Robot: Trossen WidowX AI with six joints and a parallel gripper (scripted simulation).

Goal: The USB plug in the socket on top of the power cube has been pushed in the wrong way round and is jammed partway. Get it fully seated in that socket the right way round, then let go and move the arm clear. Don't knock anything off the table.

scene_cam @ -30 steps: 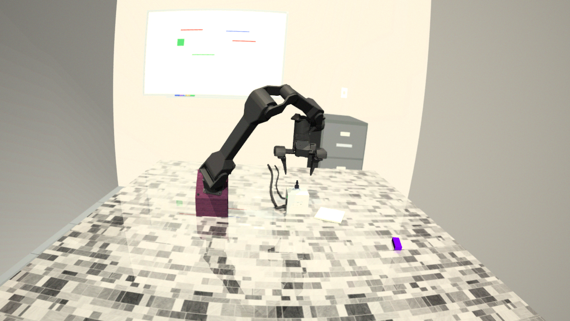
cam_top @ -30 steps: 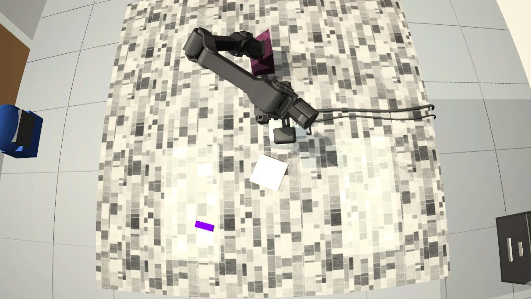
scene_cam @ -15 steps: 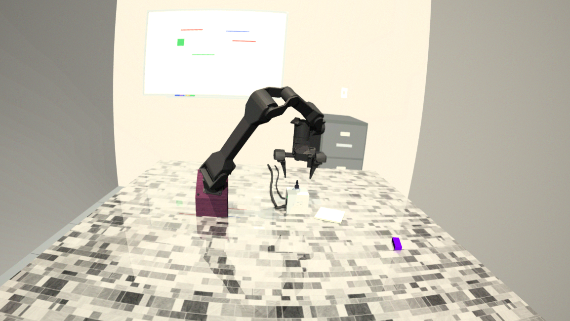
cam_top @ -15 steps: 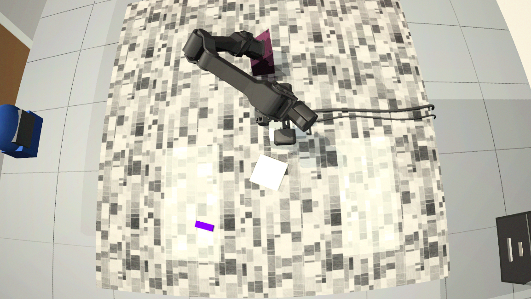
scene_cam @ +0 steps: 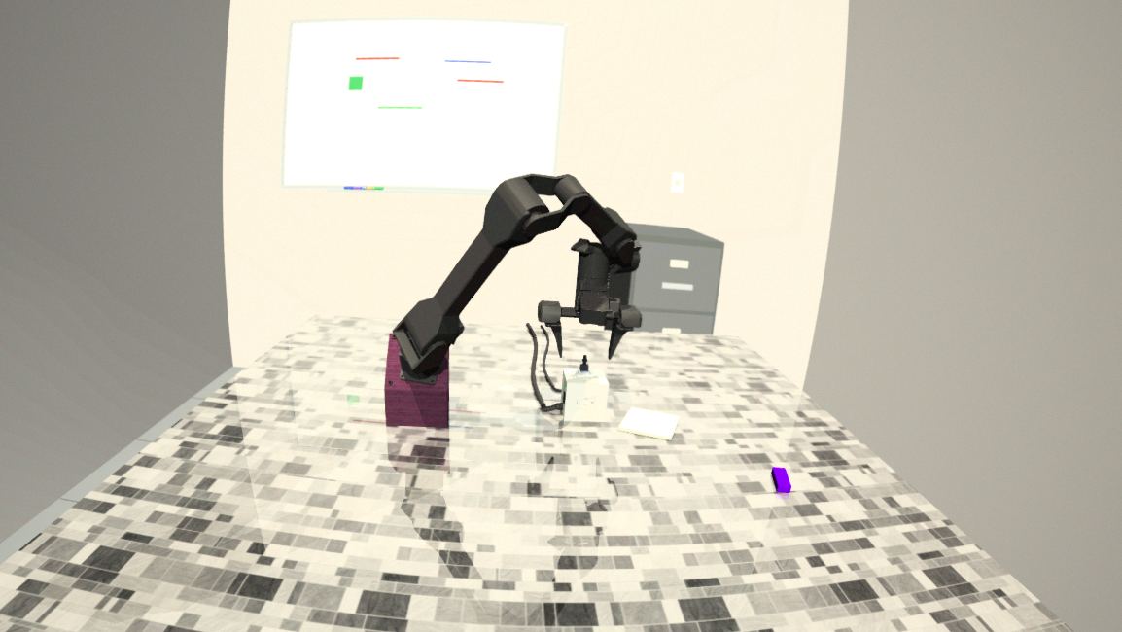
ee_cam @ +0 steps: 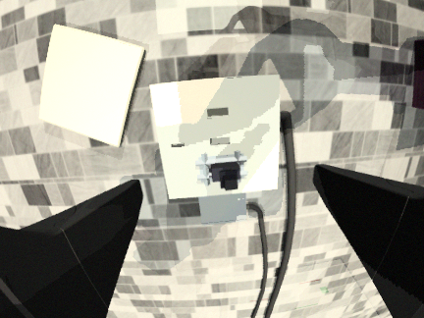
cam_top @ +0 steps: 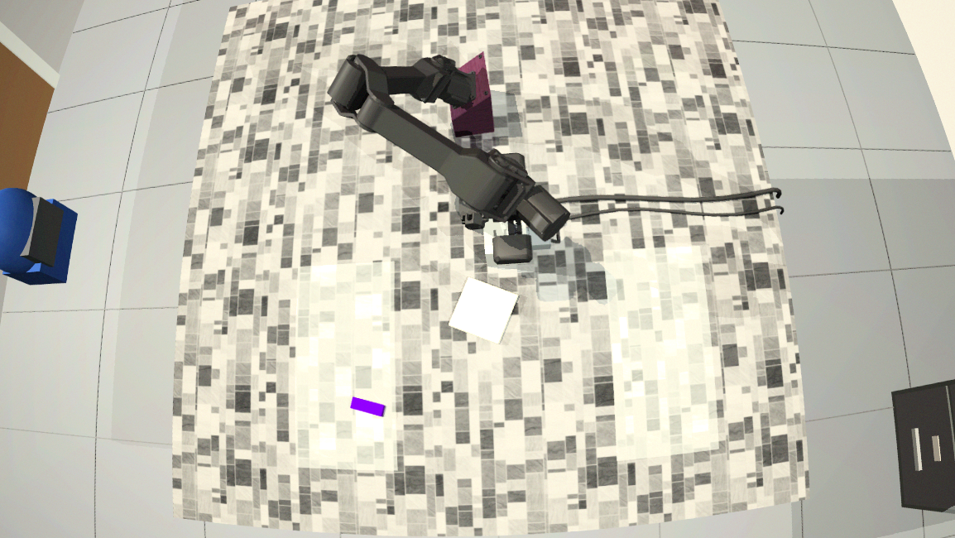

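My gripper tip is 20 mm above the dark USB plug. From my gripper tip the other things lie so: flat white pad (130 mm ahead, 100 mm below, 60 mm to the right); purple block (310 mm ahead, 280 mm to the right, 100 mm below).
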